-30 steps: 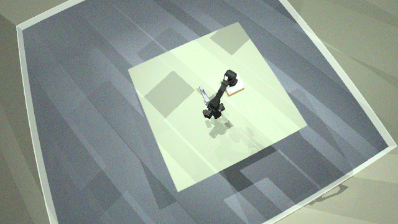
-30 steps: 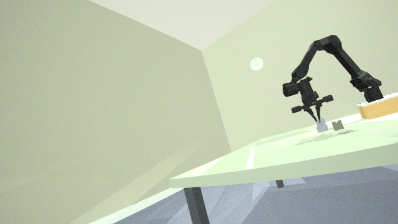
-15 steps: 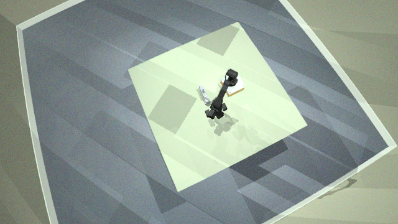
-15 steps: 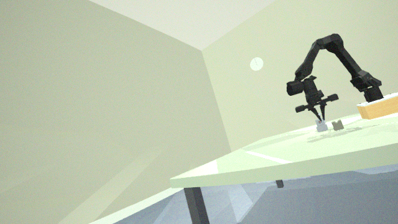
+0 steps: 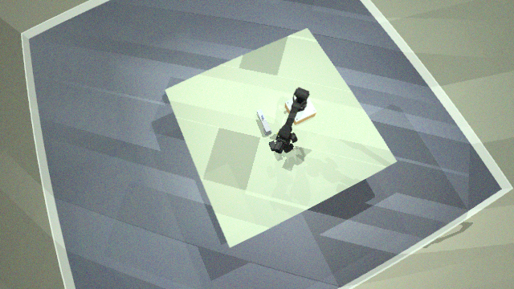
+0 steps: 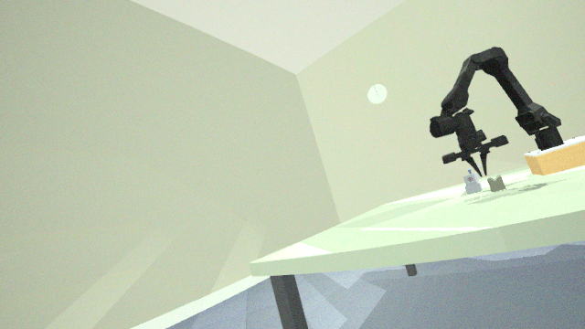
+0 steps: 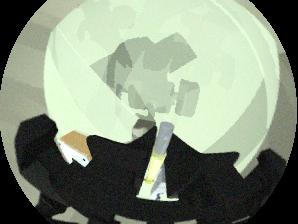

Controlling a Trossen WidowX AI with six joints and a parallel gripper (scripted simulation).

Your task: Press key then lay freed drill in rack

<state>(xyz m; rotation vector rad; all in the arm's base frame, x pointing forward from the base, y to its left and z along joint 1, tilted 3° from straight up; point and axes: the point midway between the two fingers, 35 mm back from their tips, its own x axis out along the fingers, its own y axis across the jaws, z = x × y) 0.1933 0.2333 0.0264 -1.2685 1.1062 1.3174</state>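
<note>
My gripper tip is 50 mm to the left of the grey rack, 40 mm above it and 20 mm past it. The rest, counted from my gripper tip: blue key: 230 mm to the right, 80 mm ahead; then drill fixture: 210 mm to the right, 80 mm ahead, 20 mm below; then drill: 40 mm to the right, 30 mm above.
</note>
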